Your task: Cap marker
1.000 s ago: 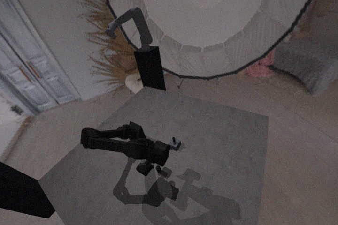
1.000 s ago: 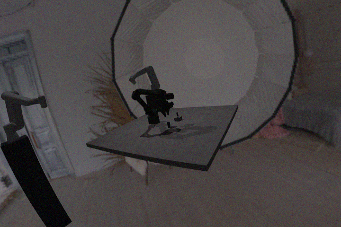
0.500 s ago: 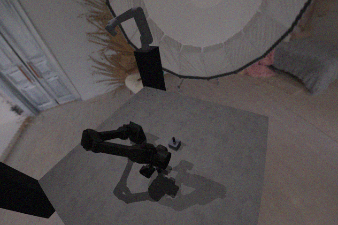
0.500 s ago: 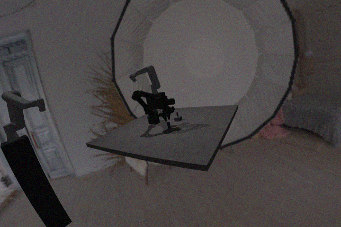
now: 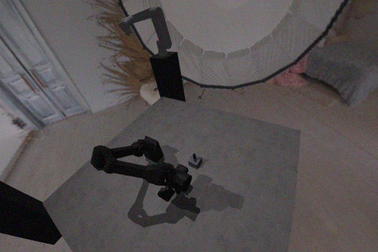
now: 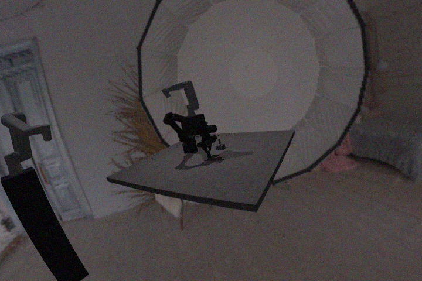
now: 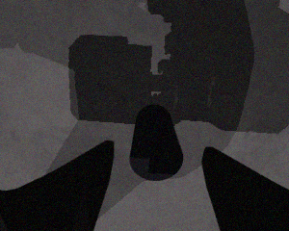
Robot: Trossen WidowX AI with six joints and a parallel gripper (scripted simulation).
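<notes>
Right now the dark marker cap is 20 mm below my gripper tip.
</notes>
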